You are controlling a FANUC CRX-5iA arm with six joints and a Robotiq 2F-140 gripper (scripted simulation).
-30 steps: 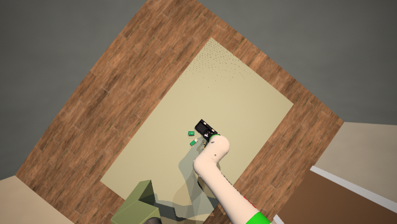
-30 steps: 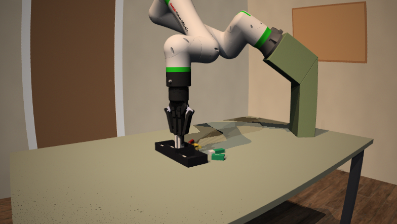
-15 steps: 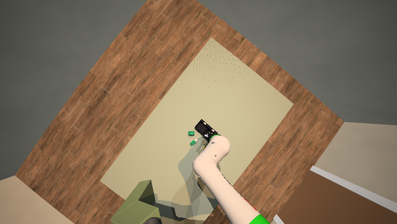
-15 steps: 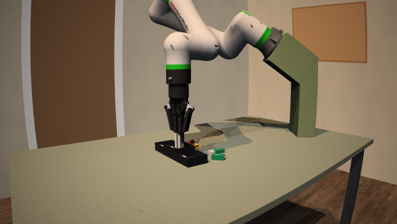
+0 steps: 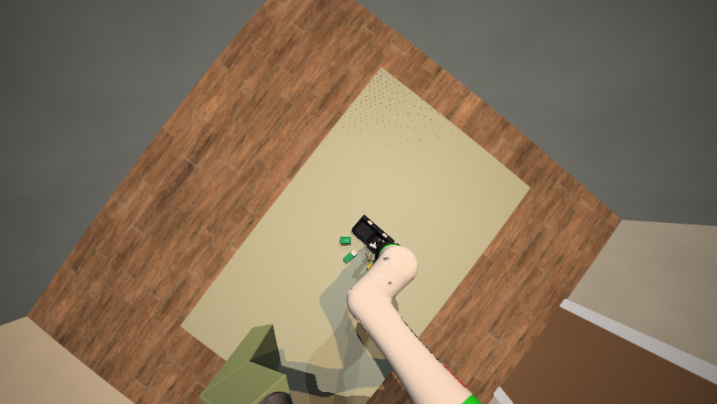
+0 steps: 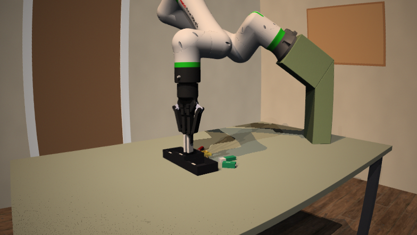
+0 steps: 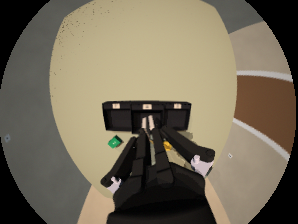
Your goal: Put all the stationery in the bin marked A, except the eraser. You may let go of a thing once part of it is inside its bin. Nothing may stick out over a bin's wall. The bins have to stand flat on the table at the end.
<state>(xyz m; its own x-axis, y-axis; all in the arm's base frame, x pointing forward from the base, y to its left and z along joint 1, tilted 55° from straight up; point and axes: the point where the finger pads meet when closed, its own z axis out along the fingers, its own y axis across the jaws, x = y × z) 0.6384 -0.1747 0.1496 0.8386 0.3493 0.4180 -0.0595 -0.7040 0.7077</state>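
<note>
Right now my hand is 13 cm past the yellow block, 7 cm above it and 1 cm to the left of it. Also, from my hand: brass thing: 8 cm behind, 7 cm below, 3 cm to the left; green block: 16 cm to the left, 7 cm below, 4 cm behind; green-and-white block: 11 cm to the left, 9 cm behind, 7 cm below.
</note>
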